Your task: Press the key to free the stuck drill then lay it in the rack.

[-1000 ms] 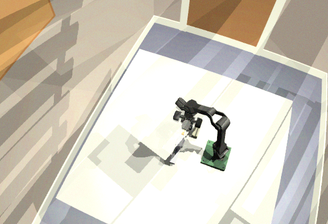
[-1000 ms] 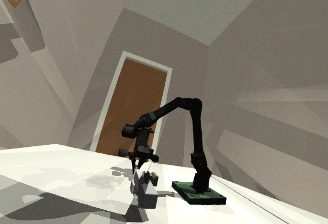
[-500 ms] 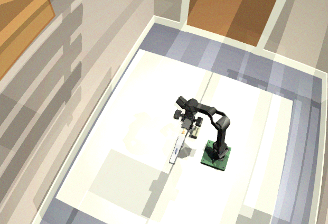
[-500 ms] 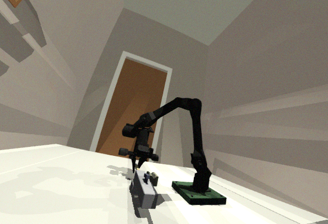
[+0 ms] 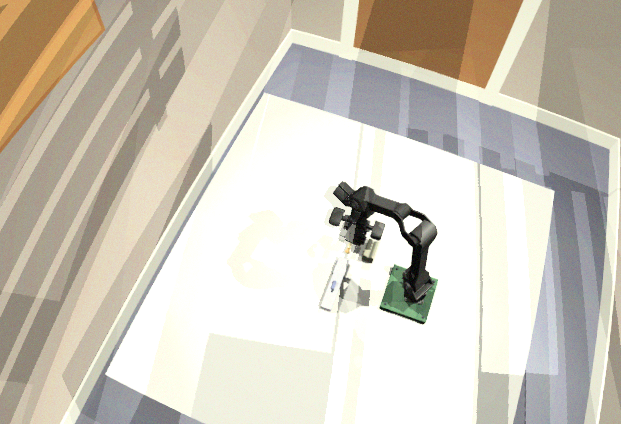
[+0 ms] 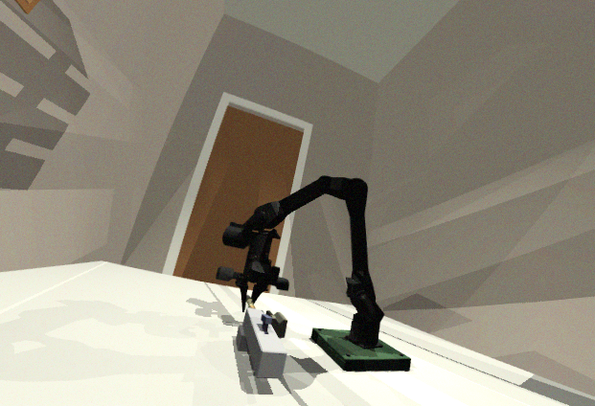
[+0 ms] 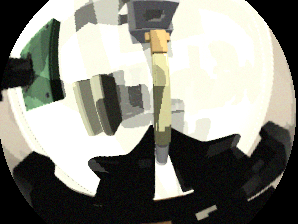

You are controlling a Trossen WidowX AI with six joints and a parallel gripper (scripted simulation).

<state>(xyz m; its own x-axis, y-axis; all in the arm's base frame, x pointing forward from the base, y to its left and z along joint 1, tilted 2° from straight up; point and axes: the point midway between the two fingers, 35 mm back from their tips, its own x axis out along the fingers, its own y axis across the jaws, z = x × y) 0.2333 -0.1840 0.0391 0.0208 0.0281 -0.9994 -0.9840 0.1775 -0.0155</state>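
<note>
Right now the drill is 1 cm ahead of my gripper tip, 4 cm to the left of it and 3 cm above it. From my gripper tip the other things lie so: key (4 cm ahead, 22 cm to the left, 2 cm above); then grey block fixture (4 cm ahead, 20 cm to the left, 1 cm above).
</note>
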